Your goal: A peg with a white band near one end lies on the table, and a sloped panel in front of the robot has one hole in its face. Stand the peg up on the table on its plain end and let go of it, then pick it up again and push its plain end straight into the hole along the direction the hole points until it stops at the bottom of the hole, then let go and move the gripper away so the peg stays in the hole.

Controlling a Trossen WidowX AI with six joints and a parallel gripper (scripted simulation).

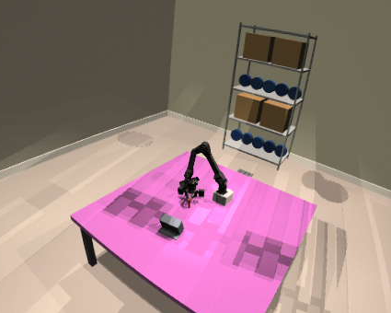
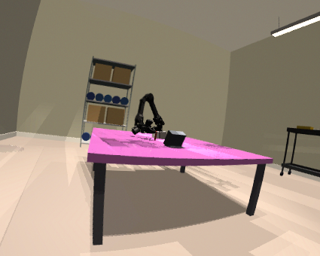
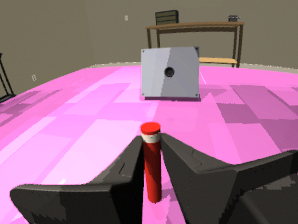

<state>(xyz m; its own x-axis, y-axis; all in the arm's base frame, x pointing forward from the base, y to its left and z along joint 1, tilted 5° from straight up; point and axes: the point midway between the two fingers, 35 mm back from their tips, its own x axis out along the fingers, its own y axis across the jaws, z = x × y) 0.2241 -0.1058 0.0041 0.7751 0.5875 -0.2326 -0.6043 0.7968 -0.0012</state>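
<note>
Right now my gripper tip is 10 mm above the red peg. Round my gripper tip: dark panel block: 240 mm ahead, 90 mm to the left, 20 mm below.
</note>
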